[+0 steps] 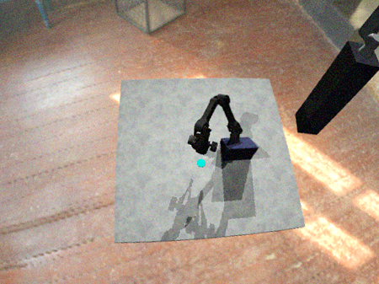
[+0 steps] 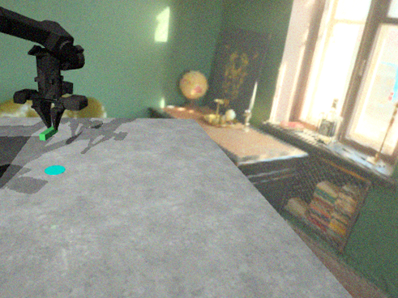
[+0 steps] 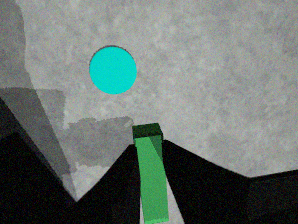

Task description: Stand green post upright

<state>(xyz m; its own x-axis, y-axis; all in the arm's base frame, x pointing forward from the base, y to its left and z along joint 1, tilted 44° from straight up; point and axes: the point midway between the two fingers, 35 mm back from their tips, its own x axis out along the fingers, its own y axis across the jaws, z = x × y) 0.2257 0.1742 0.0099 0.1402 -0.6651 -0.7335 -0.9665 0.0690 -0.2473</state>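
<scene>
My gripper tip is now 150 mm above the cyan circle, 40 mm to the right of it and 20 mm past it. From my gripper tip the other things lie so: green post 20 mm to the right.
</scene>
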